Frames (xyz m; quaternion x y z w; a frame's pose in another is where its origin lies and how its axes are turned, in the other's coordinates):
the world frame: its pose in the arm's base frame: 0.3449 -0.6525 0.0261 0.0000 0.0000 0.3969 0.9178
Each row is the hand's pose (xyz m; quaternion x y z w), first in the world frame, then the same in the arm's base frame.
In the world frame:
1: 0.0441 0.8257 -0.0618 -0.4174 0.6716 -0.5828 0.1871
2: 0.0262 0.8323 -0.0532 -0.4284 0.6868 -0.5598 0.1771
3: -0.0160 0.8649 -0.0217 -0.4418 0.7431 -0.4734 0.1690
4: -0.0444 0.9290 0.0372 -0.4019 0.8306 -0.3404 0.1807
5: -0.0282 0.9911 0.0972 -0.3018 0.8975 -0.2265 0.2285
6: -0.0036 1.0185 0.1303 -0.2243 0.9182 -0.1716 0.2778
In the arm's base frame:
1: -0.2265 -0.0548 -0.0357 -0.6497 0.4508 -0.4607 0.4031
2: -0.2436 -0.0634 -0.0271 -0.6658 0.4603 -0.4435 0.3848
3: -0.2963 -0.0718 0.0044 -0.7004 0.5067 -0.3674 0.3430
4: -0.3624 -0.0486 0.0633 -0.6986 0.6029 -0.2407 0.3010
5: -0.3966 0.0058 0.1233 -0.6332 0.7039 -0.1172 0.2996
6: -0.3997 0.0425 0.1564 -0.5703 0.7537 -0.0472 0.3231

